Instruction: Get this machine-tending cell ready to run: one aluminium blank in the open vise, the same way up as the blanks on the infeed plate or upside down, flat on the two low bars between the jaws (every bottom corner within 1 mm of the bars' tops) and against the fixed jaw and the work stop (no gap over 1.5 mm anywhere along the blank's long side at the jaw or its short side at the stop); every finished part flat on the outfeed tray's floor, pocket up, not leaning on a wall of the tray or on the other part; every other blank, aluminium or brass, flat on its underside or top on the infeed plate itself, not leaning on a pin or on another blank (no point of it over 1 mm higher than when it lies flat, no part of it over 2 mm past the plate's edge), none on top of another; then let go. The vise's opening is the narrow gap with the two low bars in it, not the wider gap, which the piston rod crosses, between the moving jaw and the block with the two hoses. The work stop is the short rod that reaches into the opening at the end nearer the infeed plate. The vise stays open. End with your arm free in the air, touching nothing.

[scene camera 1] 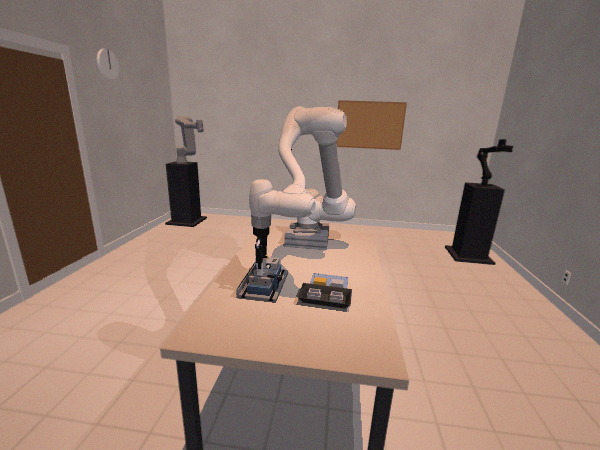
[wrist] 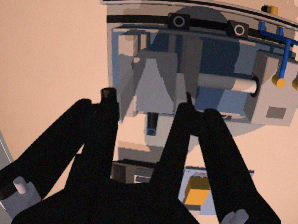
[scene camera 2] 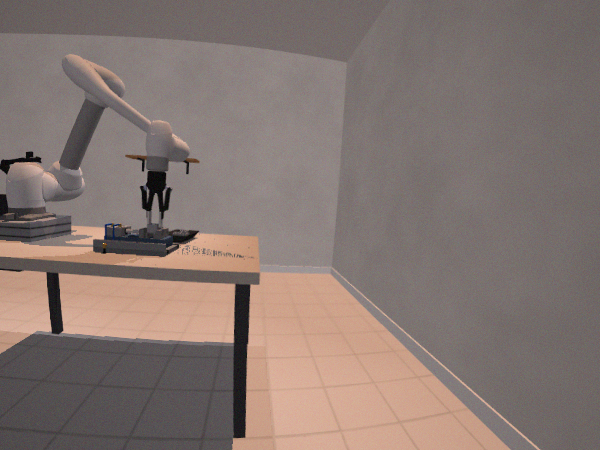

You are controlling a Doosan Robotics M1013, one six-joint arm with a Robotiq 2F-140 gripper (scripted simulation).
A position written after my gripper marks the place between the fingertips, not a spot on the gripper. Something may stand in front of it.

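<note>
My gripper (scene camera 2: 154,226) is visible, and the wrist view shows the gripper too (wrist: 155,83). Also visible: a grey aluminium blank (wrist: 154,73) and a piston rod (wrist: 205,80).
</note>
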